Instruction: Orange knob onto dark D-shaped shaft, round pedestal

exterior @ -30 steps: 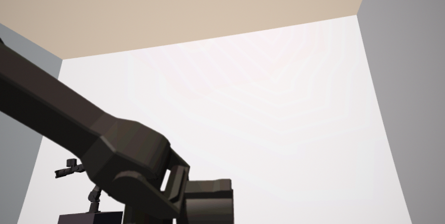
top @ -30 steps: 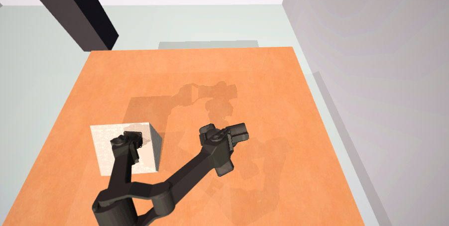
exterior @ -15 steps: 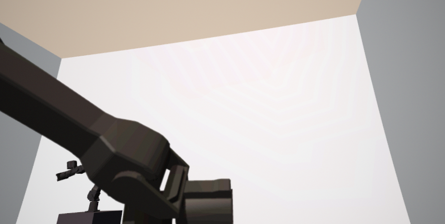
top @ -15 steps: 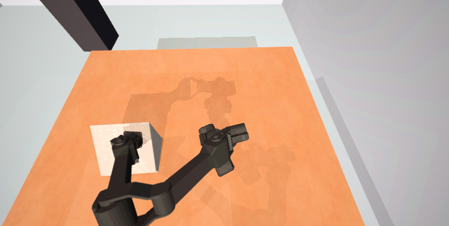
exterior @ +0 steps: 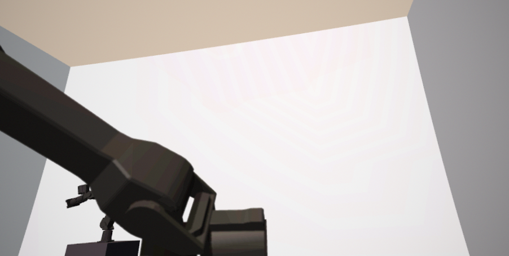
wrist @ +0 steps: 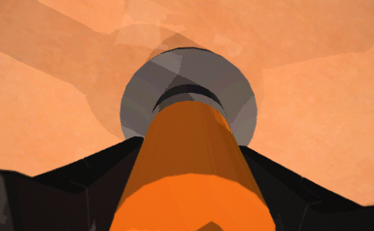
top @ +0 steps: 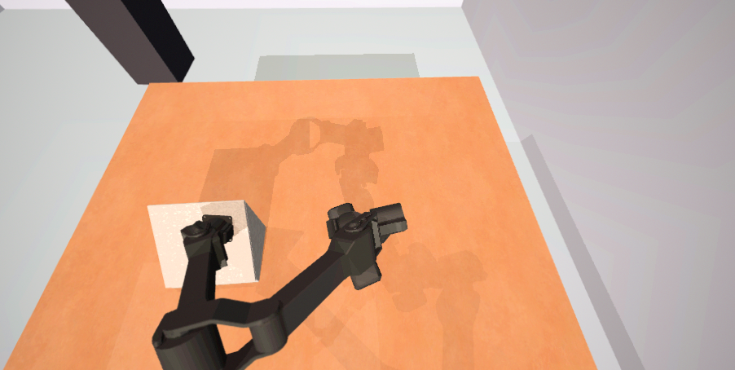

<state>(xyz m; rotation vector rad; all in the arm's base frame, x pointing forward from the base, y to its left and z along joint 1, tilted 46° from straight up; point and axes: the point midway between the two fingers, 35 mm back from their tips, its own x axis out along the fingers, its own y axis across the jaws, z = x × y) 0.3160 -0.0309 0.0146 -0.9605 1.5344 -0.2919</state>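
Now: gripper tip 3 cm above the round pedestal. From my gripper tip the other things lie so: orange knob 2 cm above.
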